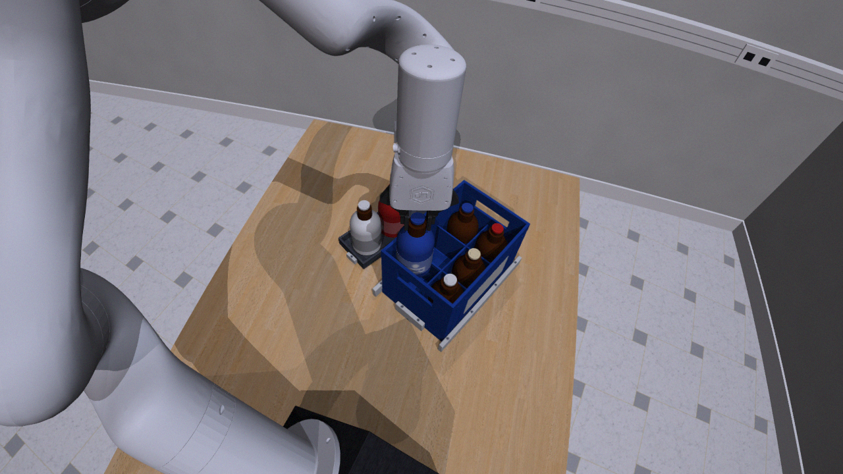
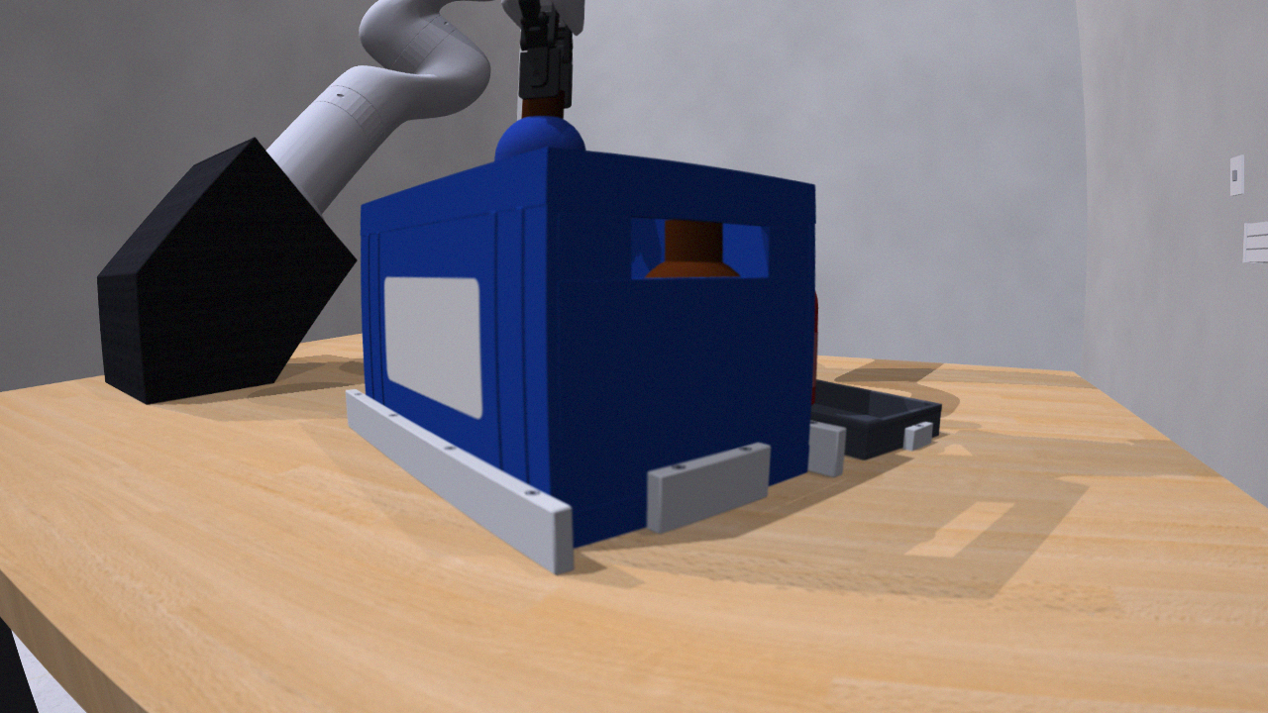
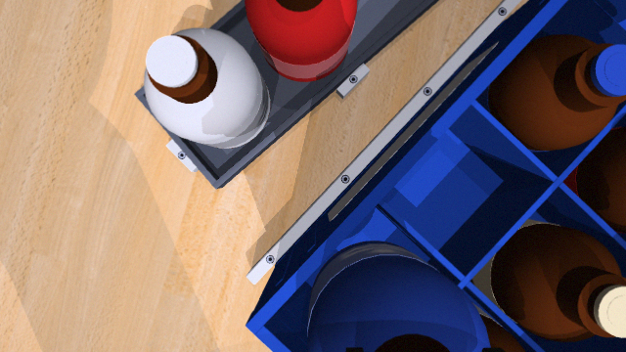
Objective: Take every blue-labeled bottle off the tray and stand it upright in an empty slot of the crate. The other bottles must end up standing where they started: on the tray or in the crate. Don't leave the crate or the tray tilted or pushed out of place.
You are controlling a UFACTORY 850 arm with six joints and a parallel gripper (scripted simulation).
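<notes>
The blue-labeled bottle lies 70 mm below my hand. From my hand the other things lie so: white-labeled bottle (190 mm below, 140 mm to the left, 90 mm ahead); blue crate (190 mm below, 80 mm to the right, 60 mm ahead); red-labeled bottle (190 mm below, 160 mm ahead, 90 mm to the left).
</notes>
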